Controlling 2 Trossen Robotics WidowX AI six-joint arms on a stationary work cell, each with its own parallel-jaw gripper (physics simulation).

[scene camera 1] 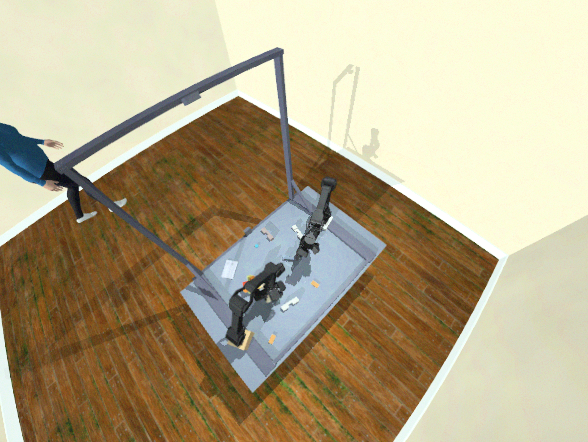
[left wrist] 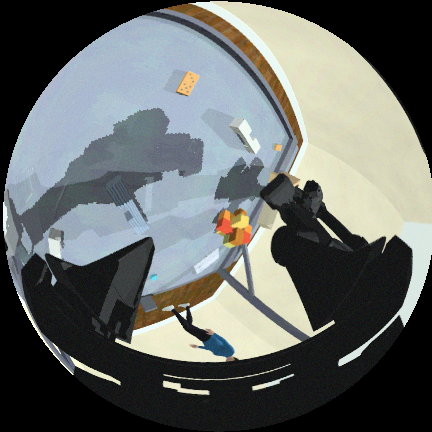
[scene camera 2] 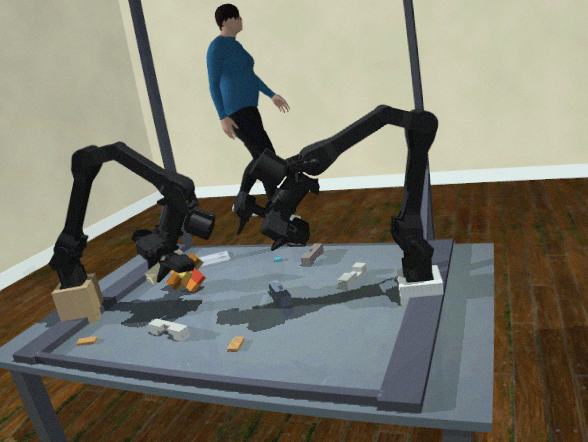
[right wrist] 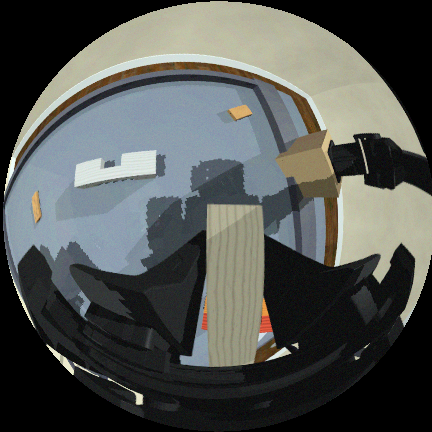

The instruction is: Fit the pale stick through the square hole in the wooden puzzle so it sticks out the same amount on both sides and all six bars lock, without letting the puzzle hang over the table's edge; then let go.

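Places are measured from the left arm's base along level axes (x back, y right, z up), in millimetres.
Pixels of known places: left gripper, between the fingertips: (scene camera 1: pixel 297 256) (left wrist: pixel 214 241) (scene camera 2: pixel 254 241); right gripper, between the fingertips: (scene camera 1: pixel 268 299) (scene camera 2: pixel 154 279) (right wrist: pixel 229 236); left arm's base, origin of its link: (scene camera 2: pixel 418 275); right arm's base, origin of its link: (scene camera 1: pixel 238 337) (scene camera 2: pixel 74 283) (right wrist: pixel 334 160).
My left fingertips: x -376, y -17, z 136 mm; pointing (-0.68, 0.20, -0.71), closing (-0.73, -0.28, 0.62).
Ahead of a thing's pixels: the offset from my left fingertips to its top centre. "spot": to the spot under its first point.
My right gripper (scene camera 2: pixel 169 273) (right wrist: pixel 229 236) is shut on the pale stick @[dx -263, dy +47, dz -25 mm] (right wrist: pixel 234 280) (left wrist: pixel 268 218), whose end shows left of the fingers in scene camera 2. The wooden puzzle (scene camera 2: pixel 186 280) (left wrist: pixel 234 229) of orange, yellow and red bars is tilted close beside that gripper, low over the table. In the right wrist view, parts of the puzzle @[spot: dx -282, dy +176, dz -97 mm] (right wrist: pixel 264 322) show behind the stick. The square hole is hidden, so I cannot tell how far the stick is in it. My left gripper (scene camera 2: pixel 257 239) (left wrist: pixel 214 241) is open and empty, high above the table, to the right of the puzzle in scene camera 2.
A white notched bar @[dx -233, dy -87, dz -158 mm] (scene camera 2: pixel 169 330) (right wrist: pixel 116 169) and two orange plates @[dx -47, dy -155, dz -178 mm] (scene camera 2: pixel 236 344) @[dx -456, dy -106, dz -178 mm] (scene camera 2: pixel 87 341) lie near the front. A blue-grey piece @[dx +21, dy +68, dz -158 mm] (scene camera 2: pixel 280 295) lies mid-table. A brown piece @[dx +86, dy +310, dz -158 mm] (scene camera 2: pixel 312 255), a grey-white piece @[dx +210, dy +132, dz -158 mm] (scene camera 2: pixel 352 276) and a flat white piece @[dx -261, dy +380, dz -180 mm] (scene camera 2: pixel 215 258) lie farther back.
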